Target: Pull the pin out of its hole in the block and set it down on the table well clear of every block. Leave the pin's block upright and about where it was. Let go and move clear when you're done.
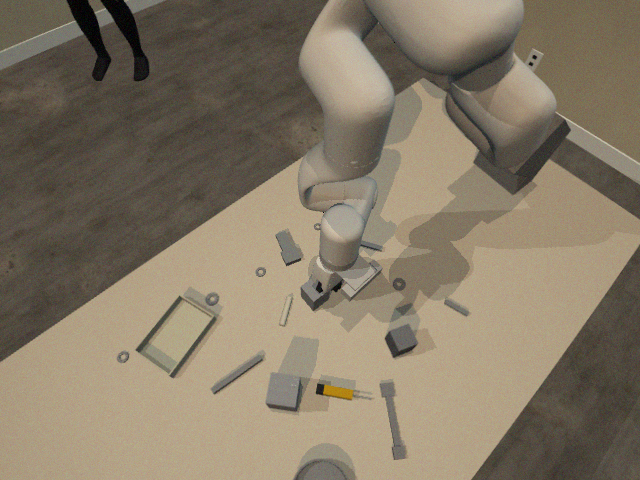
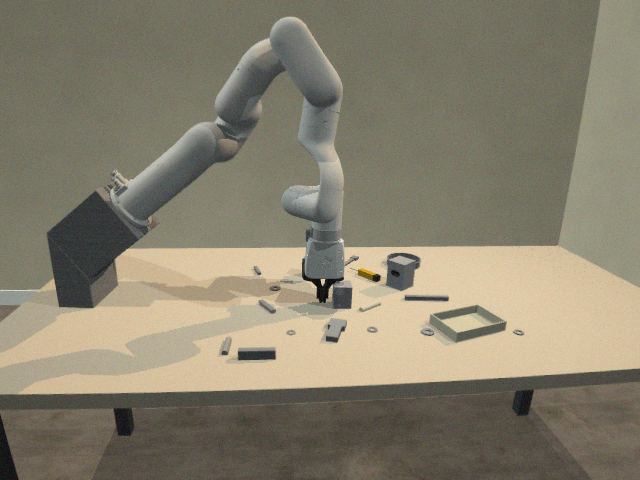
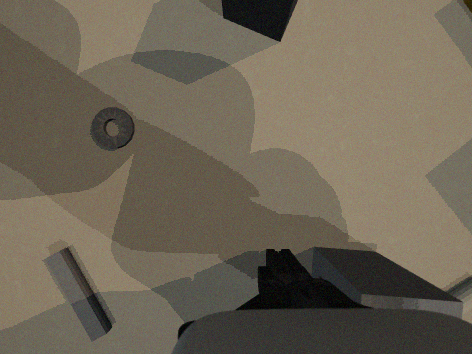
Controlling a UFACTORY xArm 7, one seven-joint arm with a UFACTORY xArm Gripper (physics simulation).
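Frame: origin at the arm's base, x right, y back, z down, level; metres.
Where they show: gripper, fingertip midpoint: [image 1: 333,286] [image 2: 322,300] [image 3: 276,269]; arm's base, link origin: [image 2: 130,207].
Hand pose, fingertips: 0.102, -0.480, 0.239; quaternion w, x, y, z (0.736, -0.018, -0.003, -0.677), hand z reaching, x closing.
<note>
Each offset is from my fingertips to the top centre of the thing, as dx, dy, dz.
My gripper [image 1: 327,287] [image 2: 322,299] [image 3: 276,269] is shut and empty, pointing down low over the table. It is close beside a small grey block @[+0.015, -0.050, -0.052] [image 1: 314,295] [image 2: 342,296] [image 3: 395,276], which stands upright; whether they touch I cannot tell. A larger grey block @[-0.085, -0.252, -0.072] [image 1: 283,391] [image 2: 400,273] stands upright with a dark slot in its side. A dark block @[-0.197, -0.007, -0.052] [image 1: 401,339] [image 3: 259,14] also stands on the table. No pin shows in a block's hole. Loose pin-like pieces lie about: a cream one @[+0.042, -0.120, -0.003] [image 1: 285,310] [image 2: 370,306] and grey ones @[+0.008, +0.146, -0.003] [image 1: 456,306] [image 2: 267,305] [image 3: 80,295].
A shallow tray @[+0.180, -0.324, -0.018] [image 1: 193,346] [image 2: 480,330], a yellow-handled tool @[-0.174, -0.168, -0.010] [image 1: 338,392] [image 2: 368,274], a long grey bar @[+0.019, -0.290, -0.004] [image 1: 237,373] [image 2: 426,297], a stepped grey piece @[+0.155, +0.000, -0.005] [image 1: 288,248] [image 2: 336,329] and a dark bar @[+0.236, +0.186, -0.013] [image 2: 256,353] lie around. A washer @[-0.113, +0.113, +0.005] [image 1: 398,279] [image 2: 275,288] [image 3: 98,128] is near the gripper.
</note>
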